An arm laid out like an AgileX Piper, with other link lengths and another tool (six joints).
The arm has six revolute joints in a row. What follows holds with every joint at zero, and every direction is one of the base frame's. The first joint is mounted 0.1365 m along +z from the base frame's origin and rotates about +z. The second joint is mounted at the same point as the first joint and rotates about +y. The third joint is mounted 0.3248 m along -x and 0.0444 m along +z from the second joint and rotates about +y. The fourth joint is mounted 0.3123 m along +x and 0.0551 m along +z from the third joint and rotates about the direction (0.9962, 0, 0.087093). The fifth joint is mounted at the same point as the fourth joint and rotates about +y. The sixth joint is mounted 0.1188 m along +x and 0.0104 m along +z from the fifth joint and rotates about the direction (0.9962, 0, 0.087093). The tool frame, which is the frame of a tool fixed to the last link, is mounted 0.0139 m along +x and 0.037 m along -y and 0.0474 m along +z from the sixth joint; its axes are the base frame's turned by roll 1.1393, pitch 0.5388 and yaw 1.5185 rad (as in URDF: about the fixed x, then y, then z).
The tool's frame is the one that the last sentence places.
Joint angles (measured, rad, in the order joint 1, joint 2, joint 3, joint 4, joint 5, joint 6), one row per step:
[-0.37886 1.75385 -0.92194 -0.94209 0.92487 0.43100]
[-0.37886 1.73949 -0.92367 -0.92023 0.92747 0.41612]
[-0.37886 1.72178 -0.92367 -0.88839 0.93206 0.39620]
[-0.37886 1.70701 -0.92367 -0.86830 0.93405 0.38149]
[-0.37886 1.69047 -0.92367 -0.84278 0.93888 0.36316]
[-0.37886 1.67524 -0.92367 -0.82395 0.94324 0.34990]
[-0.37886 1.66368 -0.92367 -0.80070 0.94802 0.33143]
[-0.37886 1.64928 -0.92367 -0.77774 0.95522 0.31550]
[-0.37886 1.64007 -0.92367 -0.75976 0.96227 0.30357]
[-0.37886 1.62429 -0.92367 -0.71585 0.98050 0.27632]
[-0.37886 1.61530 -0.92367 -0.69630 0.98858 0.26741]
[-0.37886 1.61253 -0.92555 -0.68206 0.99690 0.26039]
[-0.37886 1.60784 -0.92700 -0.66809 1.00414 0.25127]
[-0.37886 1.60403 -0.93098 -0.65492 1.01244 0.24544]
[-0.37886 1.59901 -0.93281 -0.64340 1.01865 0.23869]
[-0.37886 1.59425 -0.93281 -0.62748 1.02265 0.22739]
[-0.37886 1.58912 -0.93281 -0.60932 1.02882 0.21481]
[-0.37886 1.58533 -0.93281 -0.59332 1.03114 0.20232]
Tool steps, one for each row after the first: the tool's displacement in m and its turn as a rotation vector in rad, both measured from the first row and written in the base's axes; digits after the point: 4 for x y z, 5 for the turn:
[-0.0012 0.0012 0.0045 0.01017 -0.00943 -0.00497]
[-0.0035 0.0032 0.0088 0.02705 -0.01865 -0.01342]
[-0.0049 0.0047 0.0130 0.03710 -0.02735 -0.01614]
[-0.0070 0.0065 0.0173 0.05036 -0.03500 -0.02082]
[-0.0087 0.0080 0.0217 0.05908 -0.04317 -0.02452]
[-0.0104 0.0098 0.0240 0.07305 -0.04583 -0.02695]
[-0.0125 0.0116 0.0276 0.08538 -0.05091 -0.03208]
[-0.0143 0.0129 0.0295 0.09575 -0.05228 -0.03718]
[-0.0184 0.0162 0.0315 0.12404 -0.04997 -0.05108]
[-0.0204 0.0177 0.0332 0.13599 -0.05285 -0.05924]
[-0.0215 0.0185 0.0335 0.14536 -0.05091 -0.06614]
[-0.0226 0.0195 0.0344 0.15454 -0.04996 -0.07032]
[-0.0233 0.0202 0.0359 0.16223 -0.05138 -0.07701]
[-0.0241 0.0210 0.0373 0.16935 -0.05258 -0.08080]
[-0.0249 0.0225 0.0376 0.18140 -0.05249 -0.08205]
[-0.0261 0.0242 0.0377 0.19526 -0.05107 -0.08445]
[-0.0265 0.0258 0.0376 0.20810 -0.05101 -0.08355]

